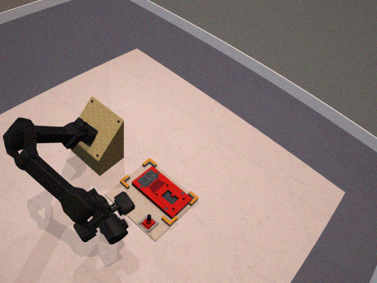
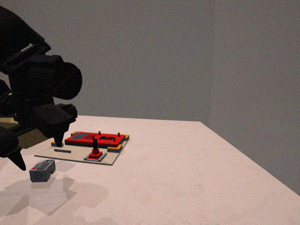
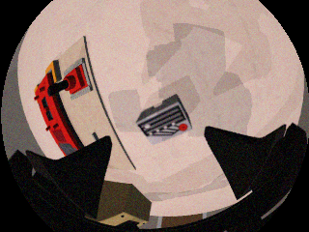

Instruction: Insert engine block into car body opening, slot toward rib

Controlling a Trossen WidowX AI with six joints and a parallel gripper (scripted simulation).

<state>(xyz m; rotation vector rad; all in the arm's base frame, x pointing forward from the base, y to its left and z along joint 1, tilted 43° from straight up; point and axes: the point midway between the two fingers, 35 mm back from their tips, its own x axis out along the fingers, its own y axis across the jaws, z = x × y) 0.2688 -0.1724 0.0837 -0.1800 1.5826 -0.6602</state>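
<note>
Now: the grey engine block 40 mm below my gripper tip. Round my gripper tip: black peg: 100 mm to the left, 90 mm ahead, 10 mm below.
</note>
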